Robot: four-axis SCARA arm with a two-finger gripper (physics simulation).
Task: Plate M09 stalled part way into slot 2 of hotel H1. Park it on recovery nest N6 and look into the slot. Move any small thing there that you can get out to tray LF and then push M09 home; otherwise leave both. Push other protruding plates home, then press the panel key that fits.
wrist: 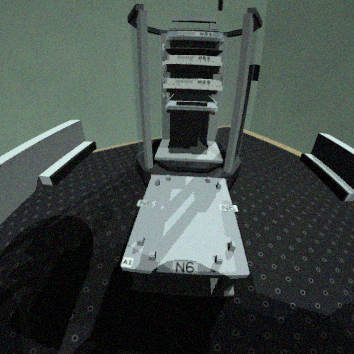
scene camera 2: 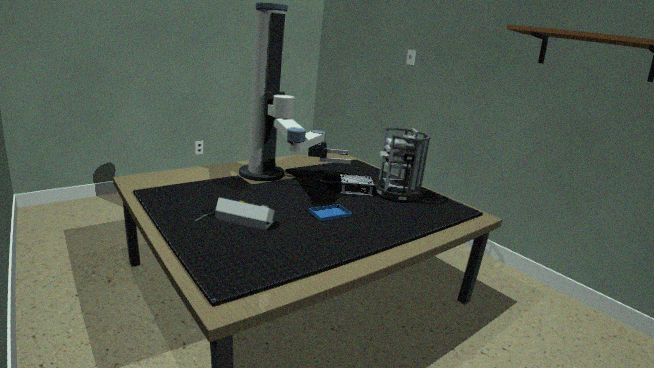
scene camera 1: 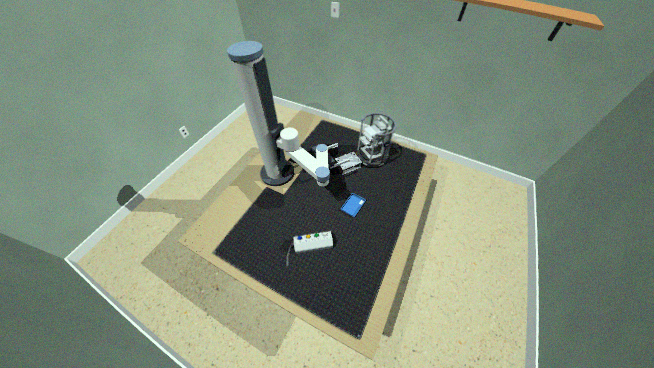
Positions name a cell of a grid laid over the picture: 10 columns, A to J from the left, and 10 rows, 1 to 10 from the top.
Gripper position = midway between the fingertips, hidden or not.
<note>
My gripper (wrist: F4) holds nothing. Further things: a round plate rack (scene camera 2: G5).
The round plate rack also shows in the wrist view (wrist: F5) and in scene camera 1 (scene camera 1: F5).
</note>
